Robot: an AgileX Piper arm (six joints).
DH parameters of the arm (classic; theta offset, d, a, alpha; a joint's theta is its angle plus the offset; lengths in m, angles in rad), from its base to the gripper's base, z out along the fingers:
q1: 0 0.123 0 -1.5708
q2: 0.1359 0 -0.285 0
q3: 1.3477 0 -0.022 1.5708
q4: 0 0.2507 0 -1.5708
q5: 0 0 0 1.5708
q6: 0 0.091 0 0
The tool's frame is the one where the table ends.
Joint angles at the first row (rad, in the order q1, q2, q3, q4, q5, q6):
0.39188 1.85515 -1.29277 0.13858 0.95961 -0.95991
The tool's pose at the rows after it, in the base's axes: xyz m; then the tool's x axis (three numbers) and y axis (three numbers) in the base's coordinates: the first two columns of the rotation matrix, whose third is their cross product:
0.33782, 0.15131, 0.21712, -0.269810, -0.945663, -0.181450, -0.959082, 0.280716, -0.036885
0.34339, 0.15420, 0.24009, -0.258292, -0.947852, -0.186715, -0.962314, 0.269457, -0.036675
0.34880, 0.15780, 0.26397, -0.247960, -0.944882, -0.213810, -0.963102, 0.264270, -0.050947
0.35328, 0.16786, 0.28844, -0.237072, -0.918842, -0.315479, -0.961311, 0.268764, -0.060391
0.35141, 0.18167, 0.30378, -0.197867, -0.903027, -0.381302, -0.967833, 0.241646, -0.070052
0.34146, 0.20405, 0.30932, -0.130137, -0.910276, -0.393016, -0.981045, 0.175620, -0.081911
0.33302, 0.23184, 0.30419, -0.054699, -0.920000, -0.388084, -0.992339, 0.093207, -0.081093
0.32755, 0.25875, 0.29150, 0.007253, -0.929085, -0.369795, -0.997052, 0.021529, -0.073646
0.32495, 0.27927, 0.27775, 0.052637, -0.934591, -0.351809, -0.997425, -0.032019, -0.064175
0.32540, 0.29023, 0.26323, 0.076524, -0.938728, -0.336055, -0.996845, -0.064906, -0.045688
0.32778, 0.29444, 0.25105, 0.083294, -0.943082, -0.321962, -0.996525, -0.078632, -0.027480
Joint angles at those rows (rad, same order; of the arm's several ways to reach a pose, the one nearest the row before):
0.39188 1.85884 -1.37640 0.13858 1.03631 -0.95991
0.39189 1.85884 -1.47053 0.13857 1.12815 -0.95990
0.39189 1.85886 -1.56455 0.14967 1.19448 -0.95990
0.39400 1.85884 -1.65172 0.22955 1.21106 -0.96913
0.41687 1.85885 -1.70358 0.28306 1.21542 -0.98368
0.47752 1.86296 -1.72950 0.28807 1.22190 -0.99058
0.54820 1.89638 -1.75960 0.28784 1.22592 -1.00281
0.61225 1.94896 -1.79258 0.27800 1.22592 -1.00918
0.65663 2.00160 -1.82404 0.26984 1.22591 -1.01703
0.67595 2.04427 -1.83828 0.26984 1.22591 -1.03055
0.68003 2.07503 -1.84303 0.26984 1.22592 -1.04017

